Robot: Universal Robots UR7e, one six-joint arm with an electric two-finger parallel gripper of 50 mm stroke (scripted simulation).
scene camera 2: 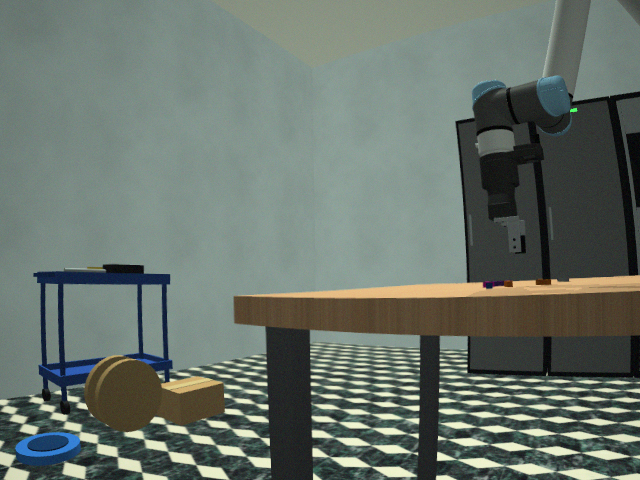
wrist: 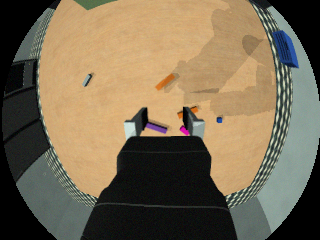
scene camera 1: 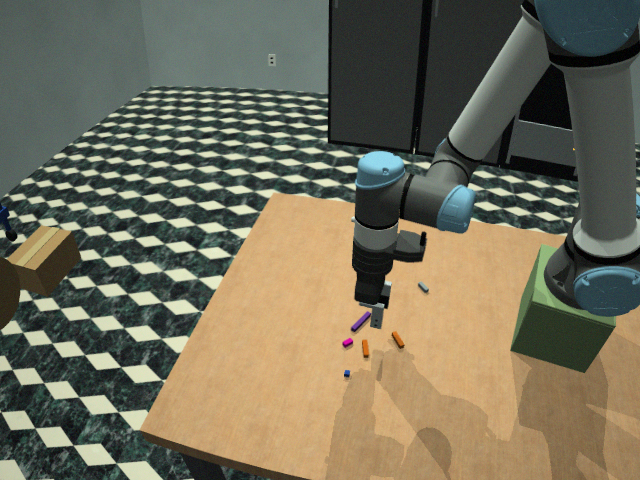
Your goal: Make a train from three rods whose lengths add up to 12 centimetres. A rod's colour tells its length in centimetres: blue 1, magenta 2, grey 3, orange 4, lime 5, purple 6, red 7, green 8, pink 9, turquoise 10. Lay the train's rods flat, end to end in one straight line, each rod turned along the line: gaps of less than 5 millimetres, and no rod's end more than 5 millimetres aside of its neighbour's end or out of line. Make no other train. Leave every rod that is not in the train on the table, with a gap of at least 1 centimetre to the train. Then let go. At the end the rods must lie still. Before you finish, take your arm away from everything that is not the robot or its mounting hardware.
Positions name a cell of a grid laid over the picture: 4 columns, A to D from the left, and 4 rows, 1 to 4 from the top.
Labels:
The gripper shows in scene camera 2 (D3), in the wrist view (C2) and in scene camera 1 (C3).

